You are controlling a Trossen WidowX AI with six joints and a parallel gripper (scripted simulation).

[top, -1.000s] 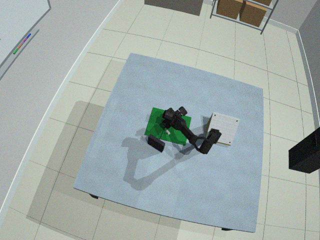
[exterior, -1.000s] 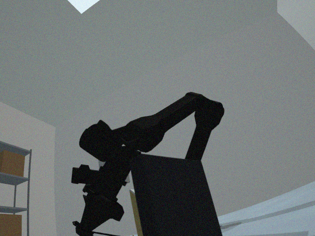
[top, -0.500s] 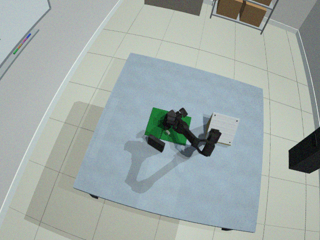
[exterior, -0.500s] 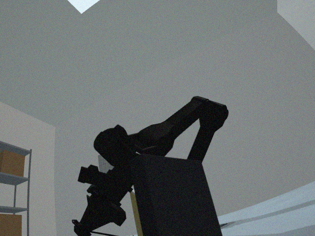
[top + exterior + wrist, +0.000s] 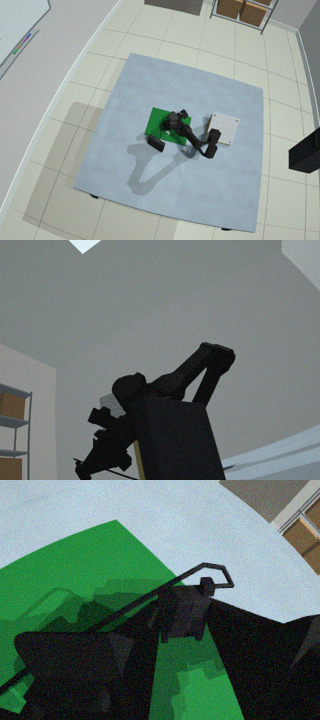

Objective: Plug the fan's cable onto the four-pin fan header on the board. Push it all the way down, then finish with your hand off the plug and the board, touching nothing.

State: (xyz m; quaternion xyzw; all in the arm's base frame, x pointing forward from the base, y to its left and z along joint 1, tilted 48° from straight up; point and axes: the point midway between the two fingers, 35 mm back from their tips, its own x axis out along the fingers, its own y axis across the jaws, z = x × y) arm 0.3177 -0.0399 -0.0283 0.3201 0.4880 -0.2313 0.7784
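My gripper tip is 120 mm to the right of the pale four-pin fan header and 50 mm above it. The rest, counted from my gripper tip: black plug 10 mm behind, 10 mm below; then black fan 60 mm ahead, 240 mm to the left, 10 mm above.
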